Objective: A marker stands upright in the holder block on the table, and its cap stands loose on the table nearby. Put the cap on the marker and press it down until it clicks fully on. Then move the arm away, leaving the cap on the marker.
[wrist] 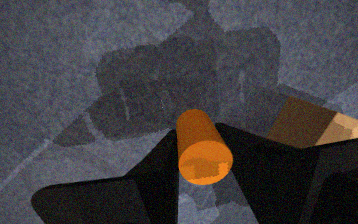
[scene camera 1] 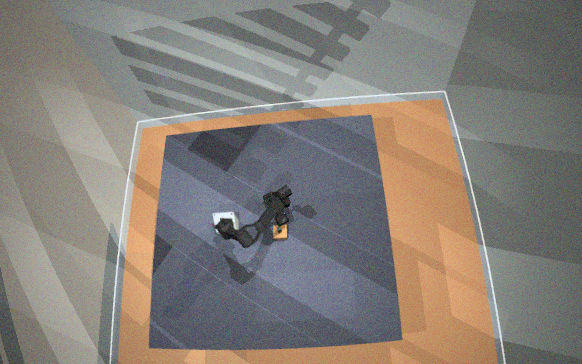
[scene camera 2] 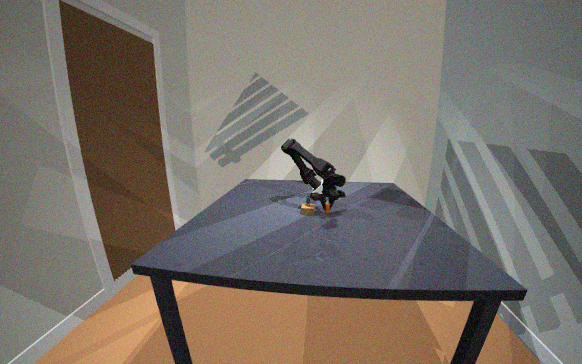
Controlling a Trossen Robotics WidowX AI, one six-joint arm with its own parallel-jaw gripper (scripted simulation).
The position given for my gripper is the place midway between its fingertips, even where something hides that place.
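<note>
Holder block (wrist: 300,123) in sight. Orange cap (wrist: 203,157) held by my gripper (wrist: 196,132).
</note>
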